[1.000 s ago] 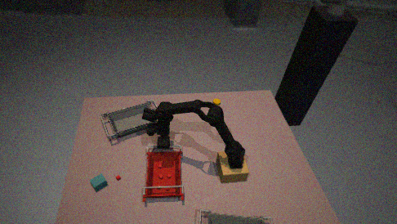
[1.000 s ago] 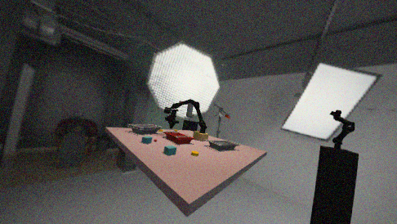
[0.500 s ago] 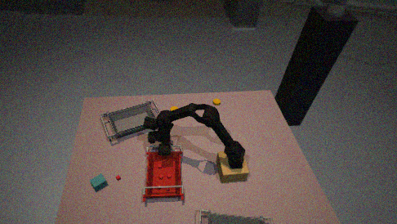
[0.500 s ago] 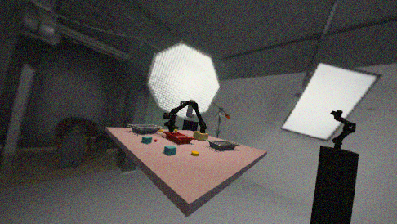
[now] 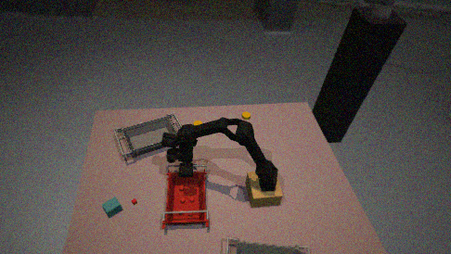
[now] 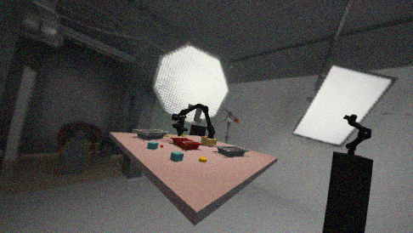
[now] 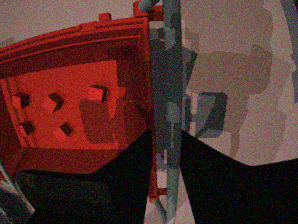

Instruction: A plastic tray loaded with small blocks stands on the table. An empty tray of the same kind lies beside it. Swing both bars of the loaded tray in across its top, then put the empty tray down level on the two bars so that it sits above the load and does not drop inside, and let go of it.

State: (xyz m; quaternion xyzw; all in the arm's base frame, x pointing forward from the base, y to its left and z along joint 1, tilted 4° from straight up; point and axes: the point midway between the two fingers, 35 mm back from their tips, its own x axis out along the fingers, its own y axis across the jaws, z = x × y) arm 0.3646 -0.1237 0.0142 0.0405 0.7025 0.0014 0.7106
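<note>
The grey tray lies 46 cm to the left of my gripper tip, 30 cm behind it and 3 cm below it. Also, from my gripper tip: red block (23 cm ahead, 11 cm to the left, 6 cm below).
</note>
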